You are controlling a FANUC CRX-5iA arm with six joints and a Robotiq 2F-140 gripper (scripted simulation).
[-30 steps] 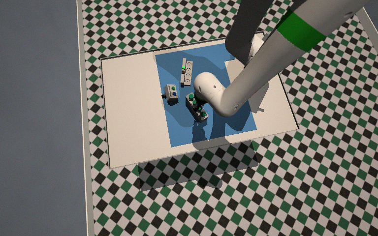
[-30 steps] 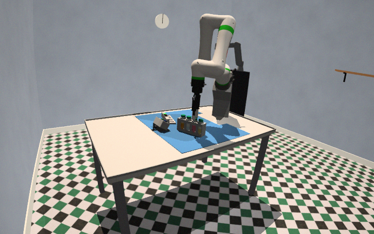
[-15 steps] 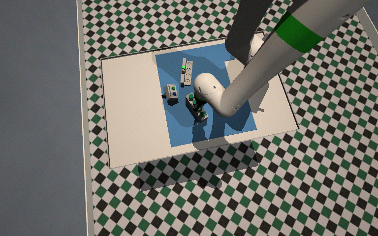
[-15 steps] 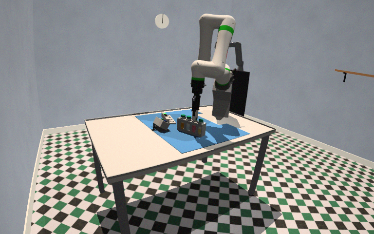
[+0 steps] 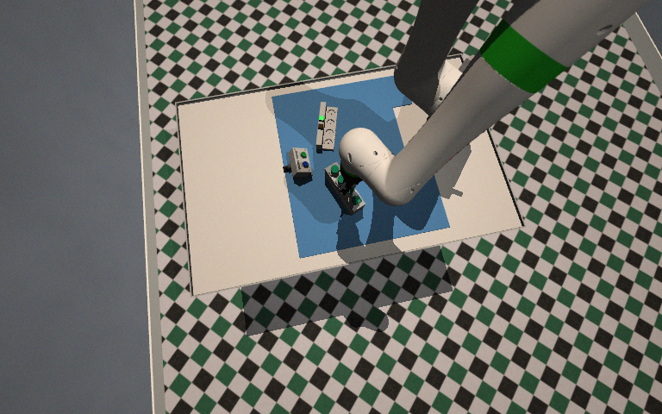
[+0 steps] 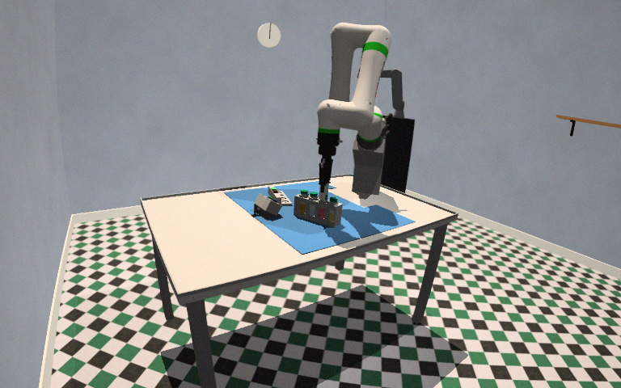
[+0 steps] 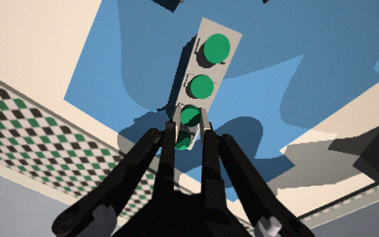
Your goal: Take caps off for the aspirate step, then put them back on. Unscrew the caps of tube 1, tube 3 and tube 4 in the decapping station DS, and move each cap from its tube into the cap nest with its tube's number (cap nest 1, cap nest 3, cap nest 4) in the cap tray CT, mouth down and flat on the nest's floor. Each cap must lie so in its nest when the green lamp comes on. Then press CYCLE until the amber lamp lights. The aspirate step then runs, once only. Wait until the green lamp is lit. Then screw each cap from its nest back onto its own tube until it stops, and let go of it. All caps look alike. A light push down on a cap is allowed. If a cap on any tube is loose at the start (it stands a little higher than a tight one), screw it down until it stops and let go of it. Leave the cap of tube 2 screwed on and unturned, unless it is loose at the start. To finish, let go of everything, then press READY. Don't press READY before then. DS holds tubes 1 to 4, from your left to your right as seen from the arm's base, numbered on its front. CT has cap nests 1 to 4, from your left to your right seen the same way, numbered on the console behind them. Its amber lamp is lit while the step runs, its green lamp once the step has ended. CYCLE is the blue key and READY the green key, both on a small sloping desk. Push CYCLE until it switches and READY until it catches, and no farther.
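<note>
Right now the green ready key is 200 mm ahead of my hand, 160 mm to the right of it and 70 mm below it. From my hand the other things lie so: table edge 610 mm to the right, 140 mm below, 140 mm ahead; sloping key desk 210 mm ahead, 140 mm to the right, 90 mm below; blue cycle key 190 mm ahead, 120 mm to the right, 70 mm below.
</note>
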